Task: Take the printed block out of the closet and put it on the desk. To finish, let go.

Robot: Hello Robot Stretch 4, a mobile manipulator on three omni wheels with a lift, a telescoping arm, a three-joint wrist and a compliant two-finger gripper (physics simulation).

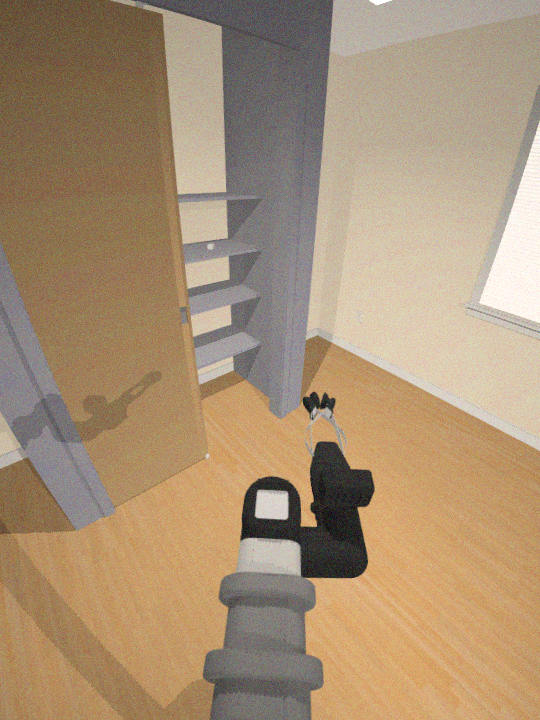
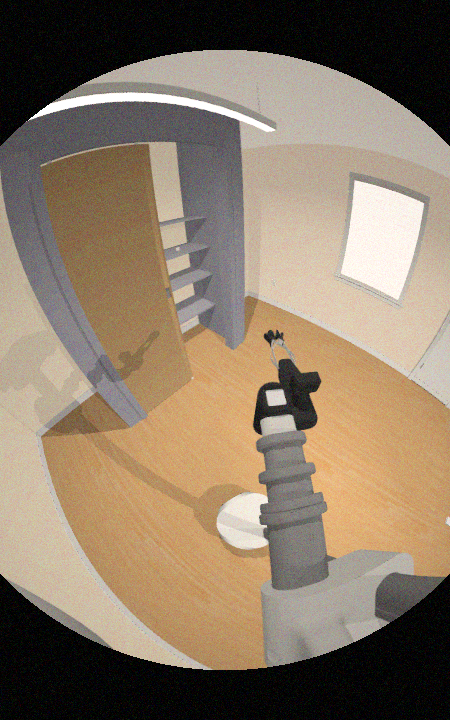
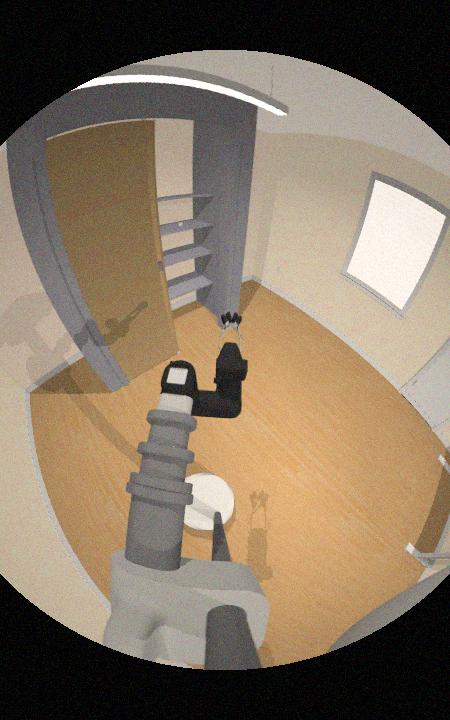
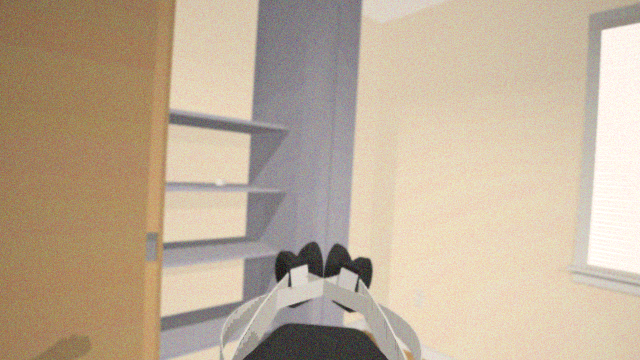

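Where they show: gripper, fingertip midpoint: (image 1: pixel 318 395) (image 2: pixel 271 331) (image 3: pixel 231 313) (image 4: pixel 323 263); robot's base at its link origin: (image 2: pixel 247 519) (image 3: pixel 203 500).
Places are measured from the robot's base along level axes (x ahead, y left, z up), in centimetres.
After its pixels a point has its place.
A small white block (image 1: pixel 210 246) @(x 196.2, y 44.5, z 113.4 cm) (image 2: pixel 177 249) @(x 196.1, y 44.5, z 112.4 cm) (image 3: pixel 180 224) @(x 196.4, y 44.0, z 112.6 cm) (image 4: pixel 220 182) @(x 196.1, y 44.2, z 113.0 cm) lies on the second shelf from the top in the closet, to the right of the door's edge; it is too small to see its details. The closet (image 1: pixel 293 232) @(x 175.8, y -4.4, z 126.1 cm) (image 2: pixel 233 238) @(x 177.5, y -6.7, z 121.6 cm) (image 3: pixel 241 175) @(x 182.3, y -9.0, z 160.7 cm) (image 4: pixel 305 150) @(x 181.2, y 3.7, z 129.3 cm) has a grey-blue frame and several shelves. My gripper (image 1: pixel 319 401) @(x 58.4, y -8.3, z 113.7 cm) (image 2: pixel 273 336) @(x 58.4, y -8.3, z 113.7 cm) (image 3: pixel 231 319) @(x 58.4, y -8.3, z 113.7 cm) (image 4: pixel 323 263) @(x 58.4, y -8.3, z 113.7 cm) is shut, its fingertips touching with nothing between them. It is outside the closet, in front of the right jamb, lower than the block and to its right. The desk cannot be made out.
A wooden sliding door (image 1: pixel 110 232) @(x 118.0, y 62.1, z 134.7 cm) (image 2: pixel 111 254) @(x 113.9, y 66.5, z 135.6 cm) (image 3: pixel 106 223) @(x 114.1, y 66.4, z 136.7 cm) (image 4: pixel 75 150) @(x 120.8, y 59.2, z 122.5 cm) covers the closet's left part, with a handle at its right edge. A white round object (image 2: pixel 244 520) @(x 0.7, y 2.6, z 18.7 cm) (image 3: pixel 212 501) @(x 0.7, y -6.4, z 18.7 cm) is on the floor beside my arm. A window (image 2: pixel 384 238) @(x 176.5, y -165.9, z 142.1 cm) (image 3: pixel 397 244) @(x 176.3, y -165.9, z 141.9 cm) (image 4: pixel 617 150) @(x 200.5, y -143.5, z 139.1 cm) is in the right wall.
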